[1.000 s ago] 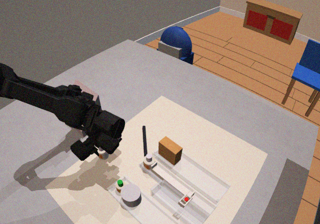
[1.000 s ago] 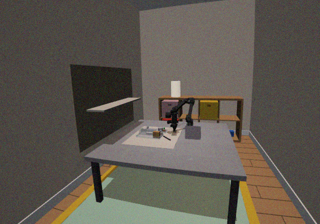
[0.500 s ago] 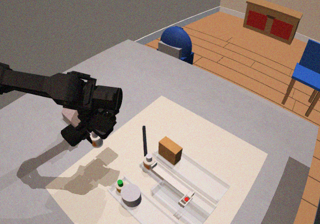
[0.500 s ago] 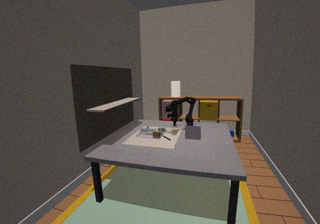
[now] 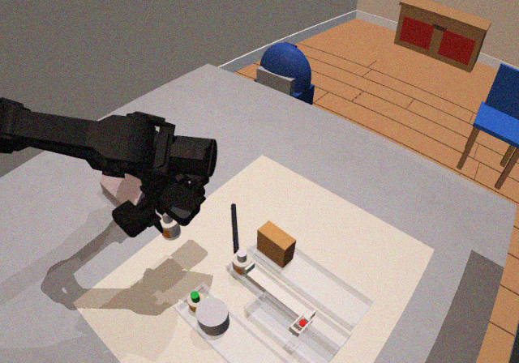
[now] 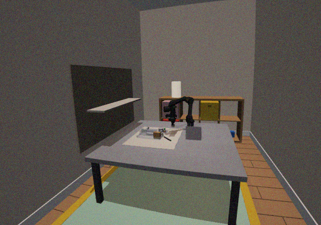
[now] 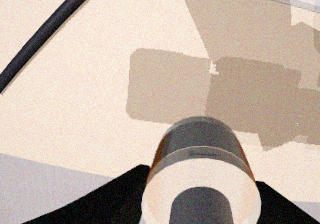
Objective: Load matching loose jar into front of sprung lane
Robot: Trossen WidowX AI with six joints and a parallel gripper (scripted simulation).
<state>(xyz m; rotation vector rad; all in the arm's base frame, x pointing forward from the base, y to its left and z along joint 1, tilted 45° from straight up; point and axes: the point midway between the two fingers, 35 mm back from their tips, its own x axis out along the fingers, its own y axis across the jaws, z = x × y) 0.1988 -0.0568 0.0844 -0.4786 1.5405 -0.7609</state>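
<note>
Right now the brown box is 17 cm ahead of my gripper tip, 13 cm to the left of it and 8 cm below it. Also, from my gripper tip: red dot (30 cm ahead, 5 cm below, 2 cm to the right); then black stick (14 cm to the left, 11 cm below, 5 cm ahead); then grey cylinder (15 cm ahead, 9 cm below, 8 cm to the right).
</note>
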